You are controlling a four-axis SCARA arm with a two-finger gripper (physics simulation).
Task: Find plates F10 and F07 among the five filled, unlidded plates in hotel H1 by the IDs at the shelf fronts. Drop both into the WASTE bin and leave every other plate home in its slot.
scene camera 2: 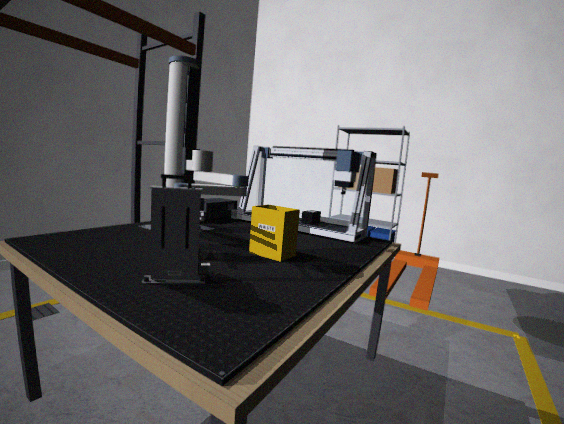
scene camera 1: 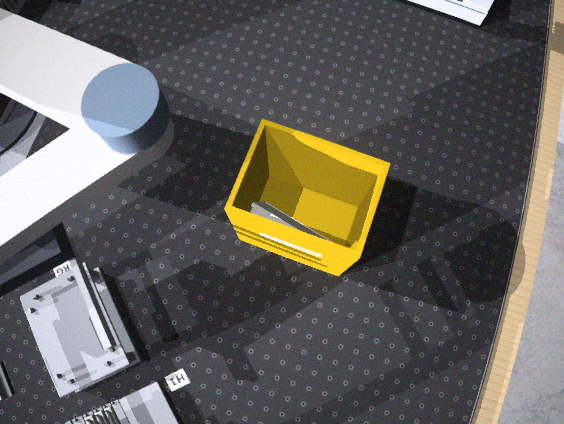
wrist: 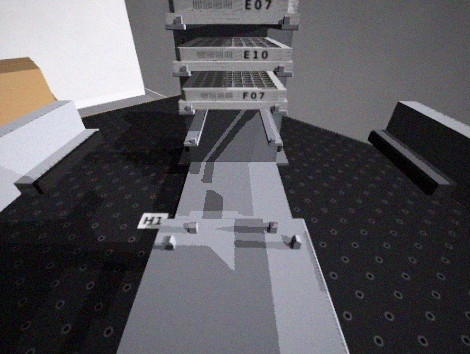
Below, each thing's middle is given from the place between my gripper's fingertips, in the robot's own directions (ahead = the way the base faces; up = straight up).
My gripper is now 15 cm short of the grey tower [scene camera 2: 173,257], 14 cm to the left of it and 2 cm above it. From my hand the other things lie so: RG stand [scene camera 1: 61,326] 10 cm below, 4 cm to the left, 4 cm behind.
